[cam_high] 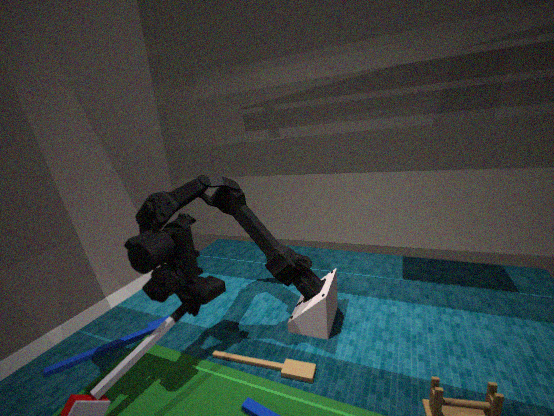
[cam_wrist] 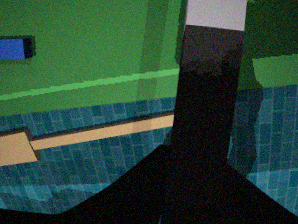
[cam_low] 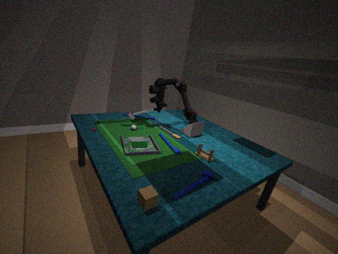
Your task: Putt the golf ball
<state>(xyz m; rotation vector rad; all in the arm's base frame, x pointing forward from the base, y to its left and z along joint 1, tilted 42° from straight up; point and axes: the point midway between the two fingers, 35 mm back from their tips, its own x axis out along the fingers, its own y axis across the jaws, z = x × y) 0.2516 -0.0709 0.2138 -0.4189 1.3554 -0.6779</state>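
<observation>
The red putter is 12 cm ahead of my gripper tip and 2 cm to the right of it. Round my gripper tip: wooden cube: 46 cm ahead, 72 cm to the left, 11 cm below; wooden rack: 7 cm behind, 53 cm to the left, 11 cm below; white golf ball: 22 cm ahead, 1 cm to the left, 12 cm below.
</observation>
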